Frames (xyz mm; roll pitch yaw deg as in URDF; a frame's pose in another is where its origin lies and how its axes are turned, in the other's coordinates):
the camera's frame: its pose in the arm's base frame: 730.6 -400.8 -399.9 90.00 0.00 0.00
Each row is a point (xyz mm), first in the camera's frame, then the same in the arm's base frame.
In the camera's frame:
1: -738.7 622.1 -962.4
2: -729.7 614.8 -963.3
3: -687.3 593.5 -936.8
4: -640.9 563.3 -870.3
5: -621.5 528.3 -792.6
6: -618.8 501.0 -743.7
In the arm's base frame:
1: -8.1 561.6 222.2
2: 0.9 562.5 214.9
3: 43.3 536.0 193.6
4: 89.7 469.5 163.4
5: 109.1 391.8 128.4
6: 111.8 342.9 101.1

